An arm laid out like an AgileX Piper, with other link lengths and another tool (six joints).
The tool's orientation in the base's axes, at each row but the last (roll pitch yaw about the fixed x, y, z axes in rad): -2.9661, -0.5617, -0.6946; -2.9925, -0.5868, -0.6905; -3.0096, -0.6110, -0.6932; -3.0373, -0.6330, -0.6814; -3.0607, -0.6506, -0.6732; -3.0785, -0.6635, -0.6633; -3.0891, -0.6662, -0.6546; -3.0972, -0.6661, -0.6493; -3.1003, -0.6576, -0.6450; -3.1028, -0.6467, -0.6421; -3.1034, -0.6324, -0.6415
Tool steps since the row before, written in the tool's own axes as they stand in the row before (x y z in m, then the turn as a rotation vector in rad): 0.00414, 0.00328, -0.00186, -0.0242, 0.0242, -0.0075; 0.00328, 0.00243, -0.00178, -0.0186, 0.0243, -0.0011; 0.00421, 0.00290, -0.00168, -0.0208, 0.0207, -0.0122; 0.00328, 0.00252, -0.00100, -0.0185, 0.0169, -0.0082; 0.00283, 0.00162, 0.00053, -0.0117, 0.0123, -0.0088; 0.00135, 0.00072, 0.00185, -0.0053, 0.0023, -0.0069; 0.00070, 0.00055, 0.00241, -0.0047, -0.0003, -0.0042; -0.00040, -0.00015, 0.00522, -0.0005, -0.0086, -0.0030; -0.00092, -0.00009, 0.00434, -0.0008, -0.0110, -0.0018; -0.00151, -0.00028, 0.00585, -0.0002, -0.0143, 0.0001; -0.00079, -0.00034, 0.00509, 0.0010, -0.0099, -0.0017
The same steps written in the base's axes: -0.00010, -0.00454, 0.00327, -0.0331, -0.0051, -0.0102; -0.00019, -0.00330, 0.00298, -0.0263, -0.0097, -0.0124; 0.00011, -0.00411, 0.00347, -0.0314, -0.0027, -0.0043; 0.00007, -0.00342, 0.00253, -0.0256, -0.0019, -0.0058; 0.00109, -0.00288, 0.00119, -0.0190, -0.0014, -0.0009; 0.00139, -0.00185, -0.00066, -0.0082, 0.0030, 0.0020; 0.00137, -0.00159, -0.00148, -0.0049, 0.0039, 0.0004; 0.00254, -0.00145, -0.00434, 0.0031, 0.0082, 0.0023; 0.00170, -0.00094, -0.00399, 0.0050, 0.0099, 0.0013; 0.00215, -0.00098, -0.00557, 0.0082, 0.0117, 0.0002; 0.00221, -0.00099, -0.00456, 0.0055, 0.0081, 0.0023
